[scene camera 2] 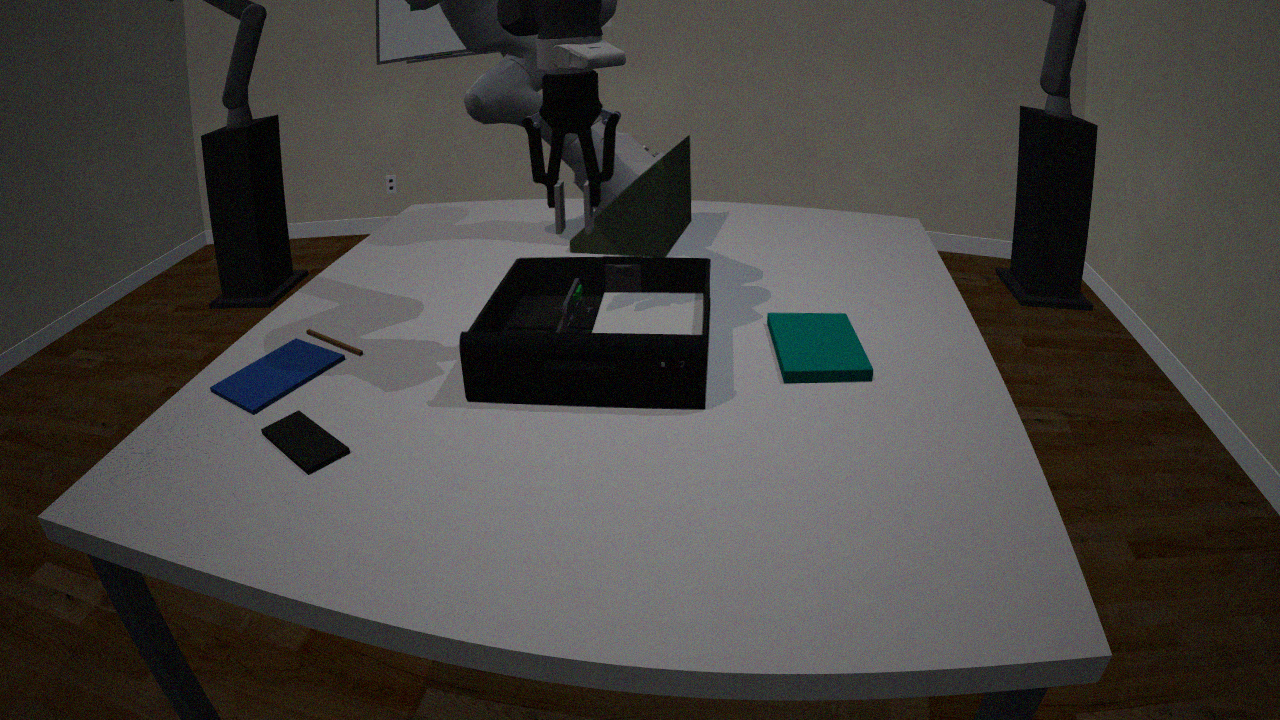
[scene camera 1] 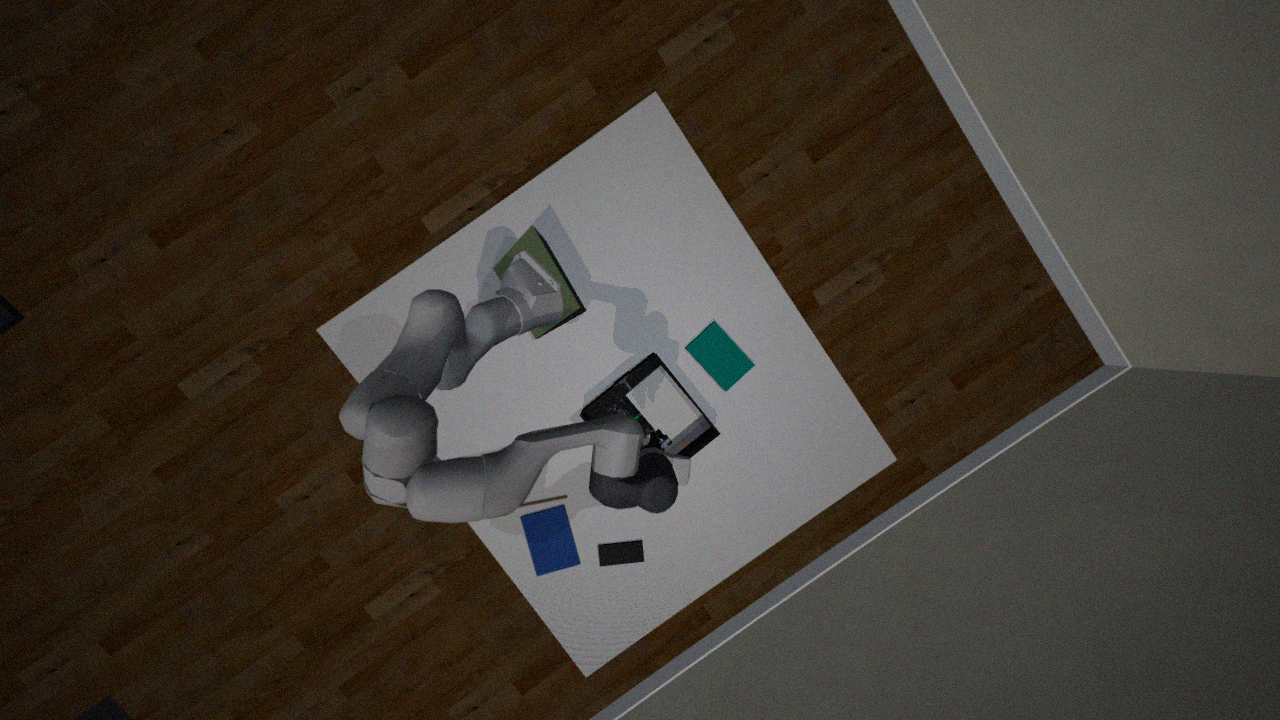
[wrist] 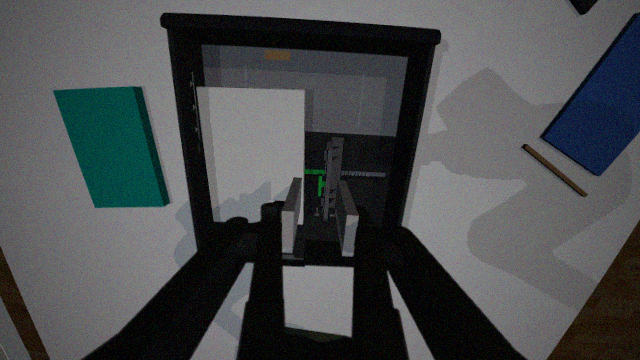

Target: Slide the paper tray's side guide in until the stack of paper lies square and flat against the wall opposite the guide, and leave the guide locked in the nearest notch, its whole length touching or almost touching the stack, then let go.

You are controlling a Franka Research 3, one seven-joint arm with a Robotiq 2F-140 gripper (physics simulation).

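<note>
The black paper tray (scene camera 1: 707,437) (scene camera 2: 586,376) (wrist: 300,25) stands on the table. The white paper stack (scene camera 1: 666,402) (scene camera 2: 651,313) (wrist: 255,135) lies flat in it, along the wall on the left in the wrist view; its near end is partly hidden by the gripper. The grey upright side guide (scene camera 2: 568,306) (wrist: 332,170), with green parts beside it, stands apart from the stack, with a narrow dark gap between them. My gripper (scene camera 2: 573,210) (wrist: 318,194) is partly open and empty, raised above the tray and clear of the guide. In scene camera 1 its fingers are mostly hidden.
A teal book (scene camera 1: 719,356) (scene camera 2: 819,347) (wrist: 112,147) lies beside the tray. A blue book (scene camera 1: 550,540) (scene camera 2: 277,374) (wrist: 595,100), a brown stick (scene camera 2: 333,342) (wrist: 554,170) and a black slab (scene camera 1: 621,552) (scene camera 2: 305,441) lie on the other side. A green slanted panel (scene camera 2: 653,201) stands behind the tray.
</note>
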